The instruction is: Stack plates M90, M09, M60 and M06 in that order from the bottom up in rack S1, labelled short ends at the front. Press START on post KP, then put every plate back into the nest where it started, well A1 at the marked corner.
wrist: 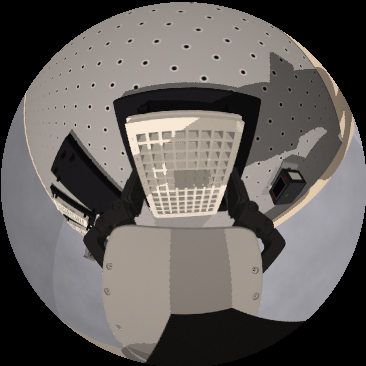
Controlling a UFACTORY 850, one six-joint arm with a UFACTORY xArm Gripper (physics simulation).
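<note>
A pale gridded plate (182, 155) lies flat between the fingers of my gripper (184, 175) in the wrist view. The fingers stand wide, and my gripper is shut on its long sides. The plate is over a black nest (187, 96), whose rim shows behind and beside it. The frame does not show whether the plate rests in the nest or hangs just above it. I cannot read a label on the plate. A small black box (287, 186) with a dark face and red and green marks stands at the right.
A black nest (85, 170) without a plate lies at the left. Beyond it, at the lower left, a pale plate (72, 212) sits in another black holder, partly hidden by the gripper arm. The perforated board (165, 50) stretches behind the nests, with a large shadow at the right.
</note>
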